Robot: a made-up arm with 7 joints.
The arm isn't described. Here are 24 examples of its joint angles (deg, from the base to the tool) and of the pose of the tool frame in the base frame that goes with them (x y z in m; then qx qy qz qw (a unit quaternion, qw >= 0)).
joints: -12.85 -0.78 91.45 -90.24 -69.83 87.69 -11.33
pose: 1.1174 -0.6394 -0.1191 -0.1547 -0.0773 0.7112 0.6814
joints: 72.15 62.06 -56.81 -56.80 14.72 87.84 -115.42
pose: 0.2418 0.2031 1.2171 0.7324 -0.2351 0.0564 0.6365
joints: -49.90 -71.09 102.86 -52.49 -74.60 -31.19 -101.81
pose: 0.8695 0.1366 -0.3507 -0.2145 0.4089 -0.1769 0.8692
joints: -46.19 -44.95 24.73 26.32 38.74 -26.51 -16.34
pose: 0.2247 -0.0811 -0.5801 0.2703 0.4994 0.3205 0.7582
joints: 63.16 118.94 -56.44 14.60 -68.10 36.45 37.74
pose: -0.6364 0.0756 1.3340 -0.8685 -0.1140 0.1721 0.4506
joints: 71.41 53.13 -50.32 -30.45 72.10 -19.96 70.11
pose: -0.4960 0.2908 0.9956 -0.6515 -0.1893 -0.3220 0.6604
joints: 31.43 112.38 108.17 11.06 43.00 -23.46 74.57
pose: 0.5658 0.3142 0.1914 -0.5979 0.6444 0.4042 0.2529
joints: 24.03 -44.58 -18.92 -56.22 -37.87 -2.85 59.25
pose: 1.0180 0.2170 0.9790 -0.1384 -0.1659 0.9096 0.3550
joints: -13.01 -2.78 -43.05 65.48 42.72 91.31 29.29
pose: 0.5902 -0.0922 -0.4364 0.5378 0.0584 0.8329 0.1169
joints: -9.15 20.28 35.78 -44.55 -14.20 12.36 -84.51
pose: 0.0354 -1.2209 0.0792 -0.5701 0.4136 -0.3588 0.6125
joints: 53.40 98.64 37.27 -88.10 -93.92 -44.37 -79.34
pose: -0.6432 -0.3823 1.2578 0.4461 0.3349 0.8260 0.0815
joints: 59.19 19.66 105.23 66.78 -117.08 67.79 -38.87
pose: -0.4190 -0.4705 -0.1502 -0.3695 -0.1740 -0.8848 0.2243
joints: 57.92 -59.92 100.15 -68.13 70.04 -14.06 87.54
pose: 0.8337 -0.1779 1.0973 -0.2164 0.5290 -0.4067 0.7127
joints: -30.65 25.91 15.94 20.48 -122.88 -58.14 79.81
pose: 0.3276 -0.8677 -0.5633 -0.1061 -0.9413 -0.3204 0.0120
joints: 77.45 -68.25 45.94 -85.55 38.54 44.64 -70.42
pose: 1.1153 0.1231 0.6179 0.8455 -0.3003 -0.2168 0.3846
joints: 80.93 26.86 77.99 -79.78 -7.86 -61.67 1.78
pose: -0.3486 -0.1904 1.1695 -0.6337 -0.1979 -0.6830 0.3046
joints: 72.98 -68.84 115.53 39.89 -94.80 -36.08 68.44
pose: -0.3573 -0.8781 0.3944 -0.3469 -0.6816 -0.0605 0.6414
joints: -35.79 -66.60 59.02 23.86 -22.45 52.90 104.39
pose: 0.5057 0.4262 -0.4688 -0.8946 0.1937 -0.3553 0.1898
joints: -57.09 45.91 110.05 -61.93 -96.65 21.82 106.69
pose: -0.4122 -0.1578 -0.7378 0.5547 -0.6452 -0.0864 0.5183
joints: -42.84 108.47 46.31 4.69 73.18 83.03 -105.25
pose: 0.0346 0.5970 0.2903 0.5581 0.3990 -0.2298 0.6903
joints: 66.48 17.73 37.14 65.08 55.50 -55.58 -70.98
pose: -0.4116 -0.5389 0.1396 -0.0993 0.7672 -0.4667 0.4287
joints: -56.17 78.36 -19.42 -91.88 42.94 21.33 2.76
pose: -0.1446 -0.8070 0.7157 -0.1539 0.7712 -0.1360 0.6026
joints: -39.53 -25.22 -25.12 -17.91 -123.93 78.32 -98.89
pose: 0.4979 -0.6702 0.9999 -0.0485 -0.7866 -0.5886 0.1801
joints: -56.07 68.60 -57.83 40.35 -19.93 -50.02 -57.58
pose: -0.2524 -0.2187 -0.6989 0.2287 0.4880 -0.6643 0.5179
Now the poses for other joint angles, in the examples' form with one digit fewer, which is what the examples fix.
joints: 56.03 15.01 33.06 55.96 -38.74 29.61 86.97
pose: 0.375 -1.249 0.152 0.235 -0.662 0.441 0.559
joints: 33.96 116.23 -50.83 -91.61 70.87 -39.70 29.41
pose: 0.393 0.493 0.383 0.612 -0.193 0.730 0.236
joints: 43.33 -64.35 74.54 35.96 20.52 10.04 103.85
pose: -0.306 -0.730 0.087 0.747 -0.063 -0.195 0.633
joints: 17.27 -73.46 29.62 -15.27 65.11 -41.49 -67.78
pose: 0.824 -0.631 0.708 -0.915 0.337 -0.089 0.203
